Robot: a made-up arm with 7 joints. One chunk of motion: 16 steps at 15 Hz.
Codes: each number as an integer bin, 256 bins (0 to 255) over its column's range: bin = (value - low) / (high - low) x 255, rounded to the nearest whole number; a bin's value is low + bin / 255 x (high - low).
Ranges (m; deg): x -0.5..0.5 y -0.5..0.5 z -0.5..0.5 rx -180..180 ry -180..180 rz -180..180
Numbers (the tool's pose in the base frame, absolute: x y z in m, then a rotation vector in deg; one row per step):
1: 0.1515 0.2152 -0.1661 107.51 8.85 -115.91
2: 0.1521 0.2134 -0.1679 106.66 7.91 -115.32
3: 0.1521 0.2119 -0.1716 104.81 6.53 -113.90
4: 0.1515 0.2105 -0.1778 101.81 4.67 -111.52
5: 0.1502 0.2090 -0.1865 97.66 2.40 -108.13
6: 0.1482 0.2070 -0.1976 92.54 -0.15 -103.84
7: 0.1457 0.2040 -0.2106 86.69 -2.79 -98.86
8: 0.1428 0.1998 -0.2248 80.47 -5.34 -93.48
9: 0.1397 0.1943 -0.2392 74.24 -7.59 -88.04
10: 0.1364 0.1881 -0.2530 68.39 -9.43 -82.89
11: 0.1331 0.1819 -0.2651 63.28 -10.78 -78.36
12: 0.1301 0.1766 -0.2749 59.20 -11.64 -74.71
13: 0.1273 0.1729 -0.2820 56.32 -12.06 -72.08
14: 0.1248 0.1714 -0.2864 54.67 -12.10 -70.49
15: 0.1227 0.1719 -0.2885 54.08 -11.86 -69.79
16: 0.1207 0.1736 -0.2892 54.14 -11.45 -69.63
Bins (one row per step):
1: 166 182 85 204 134 45
2: 166 182 85 203 133 46
3: 166 182 84 202 132 47
4: 166 181 82 200 131 49
5: 166 181 80 197 129 51
6: 165 180 77 193 127 54
7: 165 180 74 189 126 57
8: 164 178 70 184 124 61
9: 163 177 67 180 122 65
10: 162 175 63 176 121 69
11: 161 174 60 172 120 72
12: 161 173 57 169 119 75
13: 160 172 56 167 119 76
14: 159 171 54 166 119 78
15: 159 171 54 166 119 78
16: 158 172 54 166 119 78

